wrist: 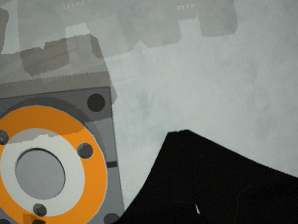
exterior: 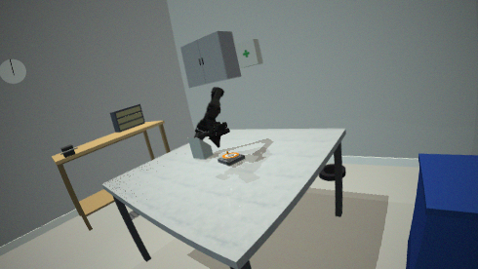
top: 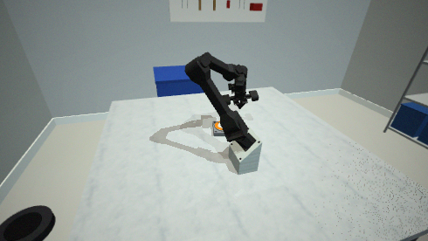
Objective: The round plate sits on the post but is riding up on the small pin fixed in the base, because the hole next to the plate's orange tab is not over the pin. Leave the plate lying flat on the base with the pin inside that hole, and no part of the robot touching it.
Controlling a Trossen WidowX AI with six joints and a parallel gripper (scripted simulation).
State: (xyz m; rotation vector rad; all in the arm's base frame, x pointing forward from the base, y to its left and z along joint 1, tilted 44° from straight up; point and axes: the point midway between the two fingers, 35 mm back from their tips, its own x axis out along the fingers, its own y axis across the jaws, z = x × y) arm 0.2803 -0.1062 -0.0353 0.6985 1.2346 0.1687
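Right now my gripper tip is 100 mm to the right of the plate, 80 mm above it and 30 mm past it. Round my gripper tip: grey square base (100 mm below, 90 mm to the left, 10 mm behind).
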